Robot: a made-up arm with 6 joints.
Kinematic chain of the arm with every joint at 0, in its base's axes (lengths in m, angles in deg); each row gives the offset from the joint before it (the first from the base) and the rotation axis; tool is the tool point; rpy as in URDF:
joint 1: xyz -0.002 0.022 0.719 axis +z
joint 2: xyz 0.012 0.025 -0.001 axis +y
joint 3: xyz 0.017 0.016 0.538 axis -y
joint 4: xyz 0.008 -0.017 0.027 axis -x
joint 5: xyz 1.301 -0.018 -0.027 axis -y
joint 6: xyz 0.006 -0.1 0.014 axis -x
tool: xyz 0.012 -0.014 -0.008 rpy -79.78 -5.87 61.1
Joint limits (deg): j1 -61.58..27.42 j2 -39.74..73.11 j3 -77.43..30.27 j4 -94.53..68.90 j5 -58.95..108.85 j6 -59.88..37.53
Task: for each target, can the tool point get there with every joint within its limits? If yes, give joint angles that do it. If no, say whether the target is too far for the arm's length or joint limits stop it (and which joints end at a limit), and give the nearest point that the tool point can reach.
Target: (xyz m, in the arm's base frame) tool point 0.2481 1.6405 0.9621
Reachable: no: joint limits stop it (at a limit: joint 1, joint 2, joint 4, joint 5) | nearest point 0.8396 0.5451 0.9592 | short by 1.245 m
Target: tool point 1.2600 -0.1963 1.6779
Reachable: yes | joints -5.14 -1.04 17.64 -4.42 10.55 -10.74
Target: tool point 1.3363 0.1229 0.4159
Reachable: yes | joints 7.82 28.08 -5.68 -32.43 79.26 -6.14
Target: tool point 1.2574 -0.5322 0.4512
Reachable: yes | joints -19.20 26.90 -8.92 13.77 8.38 17.10
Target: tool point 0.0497 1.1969 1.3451
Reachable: no: joint limits stop it (at a limit: joint 1, joint 2, joint 4, joint 5) | nearest point 0.8226 0.5363 1.4305 | short by 1.020 m
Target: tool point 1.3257 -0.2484 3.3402
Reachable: no: too far | nearest point 0.7811 -0.1375 2.2551 | short by 1.219 m
